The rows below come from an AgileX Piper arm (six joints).
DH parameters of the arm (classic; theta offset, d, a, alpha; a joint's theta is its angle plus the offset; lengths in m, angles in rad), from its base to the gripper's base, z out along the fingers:
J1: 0 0.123 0 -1.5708
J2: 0.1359 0 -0.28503 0
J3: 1.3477 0 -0.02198 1.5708
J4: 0 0.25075 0 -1.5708
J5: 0 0 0 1.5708
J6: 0 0.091 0 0
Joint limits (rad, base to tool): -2.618..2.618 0..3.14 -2.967..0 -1.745..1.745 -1.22..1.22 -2.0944..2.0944
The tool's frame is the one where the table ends.
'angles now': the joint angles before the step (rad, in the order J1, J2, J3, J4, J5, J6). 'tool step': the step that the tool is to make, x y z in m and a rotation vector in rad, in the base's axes. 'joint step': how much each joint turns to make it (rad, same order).
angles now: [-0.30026, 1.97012, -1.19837, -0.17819, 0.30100, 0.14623]
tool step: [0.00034, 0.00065, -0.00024, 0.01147, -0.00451, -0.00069]
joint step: [-0.00049, 0.00065, 0.00001, 0.03317, -0.00278, -0.02461]
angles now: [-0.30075, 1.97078, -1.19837, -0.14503, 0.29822, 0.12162]
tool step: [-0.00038, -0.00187, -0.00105, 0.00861, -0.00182, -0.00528]
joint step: [-0.00648, 0.00275, 0.00002, 0.02619, -0.00277, -0.02110]
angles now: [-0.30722, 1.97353, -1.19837, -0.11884, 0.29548, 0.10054]
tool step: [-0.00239, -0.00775, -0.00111, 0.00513, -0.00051, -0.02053]
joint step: [-0.02105, 0.00292, 0.00002, 0.01469, -0.00221, -0.01164]
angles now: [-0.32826, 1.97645, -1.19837, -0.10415, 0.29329, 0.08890]
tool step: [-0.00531, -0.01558, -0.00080, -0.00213, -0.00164, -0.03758]
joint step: [-0.04078, 0.00259, 0.00000, 0.00029, -0.00499, -0.00360]
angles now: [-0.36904, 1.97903, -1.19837, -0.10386, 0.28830, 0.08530]
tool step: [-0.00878, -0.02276, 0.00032, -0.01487, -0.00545, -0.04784]
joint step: [-0.05945, 0.00073, 0.00003, -0.01559, -0.01165, -0.00077]
